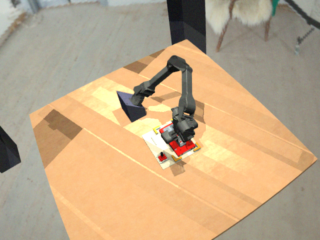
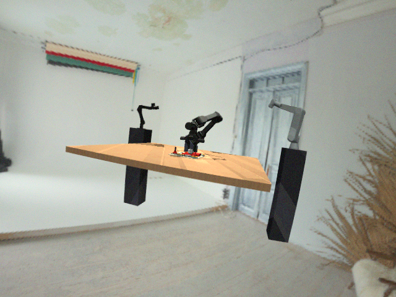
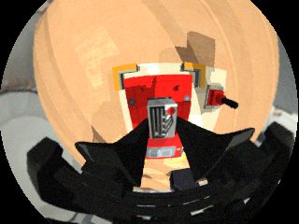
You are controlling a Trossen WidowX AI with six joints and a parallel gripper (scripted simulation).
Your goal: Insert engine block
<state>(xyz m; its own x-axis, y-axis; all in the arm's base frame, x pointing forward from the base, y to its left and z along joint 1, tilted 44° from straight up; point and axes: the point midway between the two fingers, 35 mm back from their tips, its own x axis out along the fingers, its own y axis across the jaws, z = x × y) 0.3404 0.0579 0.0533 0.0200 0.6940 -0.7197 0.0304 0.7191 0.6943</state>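
My gripper tip is 1 cm above the engine block. Also, from my gripper tip: black upright stick: 1 cm ahead, 12 cm to the right, 2 cm below.
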